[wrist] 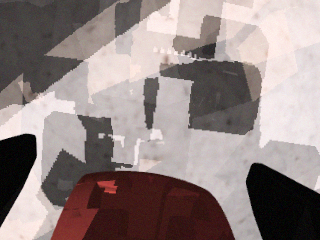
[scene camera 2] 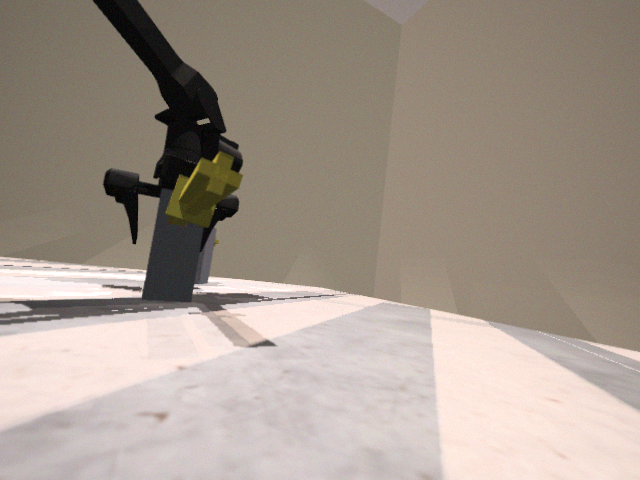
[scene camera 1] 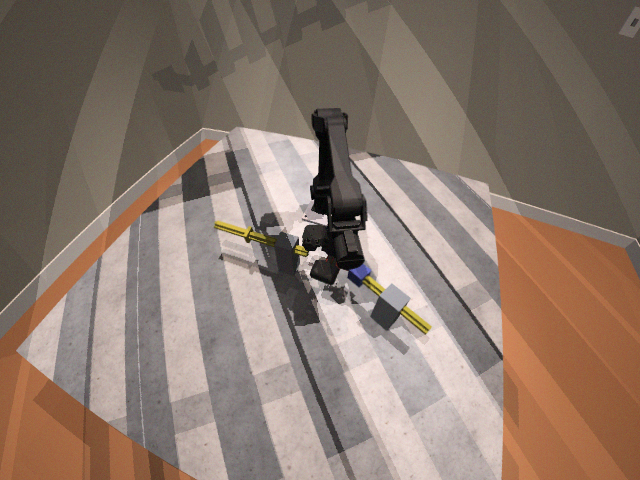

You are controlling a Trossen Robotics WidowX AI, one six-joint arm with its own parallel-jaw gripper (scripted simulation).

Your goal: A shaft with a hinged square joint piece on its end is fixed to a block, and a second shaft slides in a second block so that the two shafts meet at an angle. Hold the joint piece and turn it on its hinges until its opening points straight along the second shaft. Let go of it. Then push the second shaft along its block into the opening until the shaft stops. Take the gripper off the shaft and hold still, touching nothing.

Labels:
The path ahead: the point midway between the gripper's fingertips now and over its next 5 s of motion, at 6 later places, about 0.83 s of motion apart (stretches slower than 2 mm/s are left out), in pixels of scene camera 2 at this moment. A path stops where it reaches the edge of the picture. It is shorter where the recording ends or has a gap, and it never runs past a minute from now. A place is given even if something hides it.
The gripper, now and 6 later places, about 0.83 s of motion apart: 168, 248; 175, 220; 185, 163; 194, 150; 222, 155; 194, 160; 193, 160

